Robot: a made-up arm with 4 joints.
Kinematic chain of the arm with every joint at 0, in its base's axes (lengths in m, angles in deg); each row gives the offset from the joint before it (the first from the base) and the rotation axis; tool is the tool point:
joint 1: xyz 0 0 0.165 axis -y
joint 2: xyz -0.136 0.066 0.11 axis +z
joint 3: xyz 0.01 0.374 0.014 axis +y
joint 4: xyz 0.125 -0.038 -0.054 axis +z
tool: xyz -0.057 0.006 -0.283
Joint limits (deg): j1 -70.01..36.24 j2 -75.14..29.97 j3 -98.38..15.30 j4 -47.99..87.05
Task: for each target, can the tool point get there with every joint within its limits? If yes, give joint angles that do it. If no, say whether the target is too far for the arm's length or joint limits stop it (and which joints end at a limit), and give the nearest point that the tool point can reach.
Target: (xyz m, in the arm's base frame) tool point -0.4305 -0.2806 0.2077
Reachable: no: joint limits stop it (at a limit: joint 1, joint 2, joint 4) | nearest point -0.1069 -0.0507 -0.0697 | short by 0.484 m
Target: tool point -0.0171 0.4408 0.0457
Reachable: yes | joints -34.02 12.19 -35.99 15.52
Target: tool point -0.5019 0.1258 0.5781
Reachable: no: joint limits stop it (at a limit: joint 1, joint 2, joint 3) | nearest point -0.3115 0.3405 0.3801 | short by 0.349 m
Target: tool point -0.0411 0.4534 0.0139
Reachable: yes | joints -9.58 13.86 -24.00 -5.30
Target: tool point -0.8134 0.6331 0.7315
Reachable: no: too far | nearest point -0.3207 0.4018 0.3879 | short by 0.644 m
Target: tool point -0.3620 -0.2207 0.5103
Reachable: no: joint limits stop it (at a limit: joint 1, joint 2, joint 3, joint 4) | nearest point 0.0054 -0.1779 0.5260 | short by 0.370 m
